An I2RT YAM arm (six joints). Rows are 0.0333 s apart.
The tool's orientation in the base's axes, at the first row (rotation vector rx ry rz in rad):
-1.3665, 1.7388, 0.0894
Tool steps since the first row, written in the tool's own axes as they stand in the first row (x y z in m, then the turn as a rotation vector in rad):
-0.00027, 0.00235, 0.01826, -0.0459, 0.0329, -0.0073
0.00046, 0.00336, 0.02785, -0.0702, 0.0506, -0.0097
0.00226, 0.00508, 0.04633, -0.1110, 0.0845, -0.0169
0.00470, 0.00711, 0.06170, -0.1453, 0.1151, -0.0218
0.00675, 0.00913, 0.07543, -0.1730, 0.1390, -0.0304
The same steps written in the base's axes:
0.00885, 0.01106, -0.01176, -0.0314, 0.0429, 0.0205
0.01370, 0.01614, -0.01841, -0.0473, 0.0665, 0.0303
0.02321, 0.02554, -0.03141, -0.0794, 0.1061, 0.0468
0.03065, 0.03289, -0.04311, -0.1074, 0.1408, 0.0591
0.03713, 0.03963, -0.05357, -0.1320, 0.1659, 0.0722

